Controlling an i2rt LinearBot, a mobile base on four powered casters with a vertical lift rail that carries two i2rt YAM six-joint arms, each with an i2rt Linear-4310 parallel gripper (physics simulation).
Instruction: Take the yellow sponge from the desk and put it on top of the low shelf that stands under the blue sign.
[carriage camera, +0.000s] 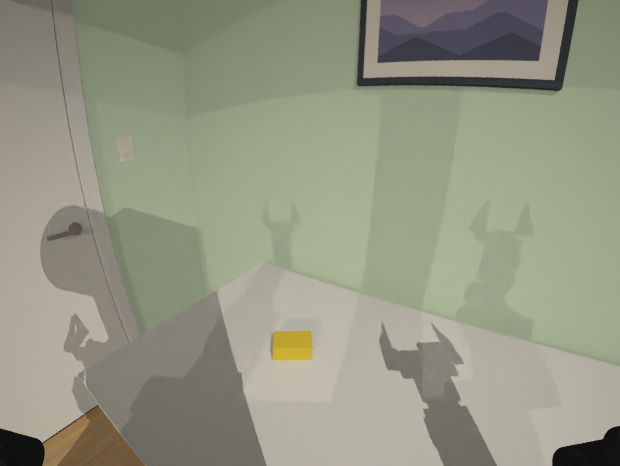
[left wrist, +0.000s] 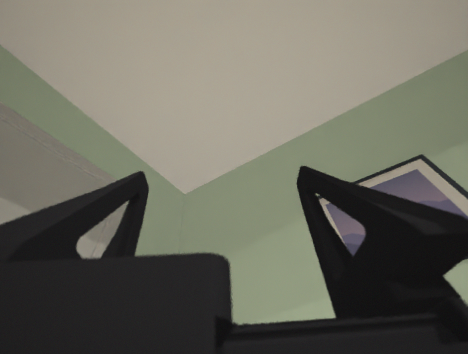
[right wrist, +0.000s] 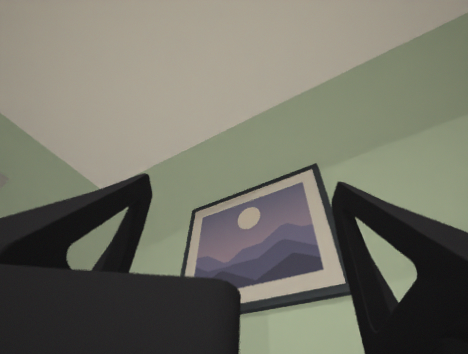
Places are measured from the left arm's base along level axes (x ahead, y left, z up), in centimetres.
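Pixels of known places: left gripper, fingertip midpoint: (left wrist: 223, 177); right gripper, fingertip midpoint: (right wrist: 241, 188).
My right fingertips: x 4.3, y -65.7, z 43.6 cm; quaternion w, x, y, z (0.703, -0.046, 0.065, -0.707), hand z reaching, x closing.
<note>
Ahead of a thing's pixels: the offset from my right fingertips to its middle. "spot": to the spot under its first point. Level surfaces: height alone.
The yellow sponge {dx +40.1, dy +36.0, dz -53.5 cm} (carriage camera: 292, 345) lies flat on the white desk {dz -55.7 cm} (carriage camera: 390, 425), left of the middle in the carriage camera and near the desk's far corner. My left gripper (left wrist: 223, 177) is open and empty, its fingers pointing up toward the ceiling and the wall corner. My right gripper (right wrist: 241, 188) is open and empty, also tilted upward, facing the wall with the picture. Neither gripper is near the sponge; in the carriage camera dark parts of the arms show at the two lower corners. The low shelf and the blue sign do not show in these views.
A green wall (carriage camera: 280, 150) rises behind the desk, with a framed picture (carriage camera: 461, 81) (left wrist: 390, 200) (right wrist: 260, 245) on it. A pale door (carriage camera: 30, 150) with a handle {spot: dx +72.8, dy +127.6, dz -34.7 cm} (carriage camera: 74, 228) stands at the left. Wooden floor {dz -127.7 cm} (carriage camera: 95, 435) shows at the lower left. Arm shadows fall across desk and wall.
</note>
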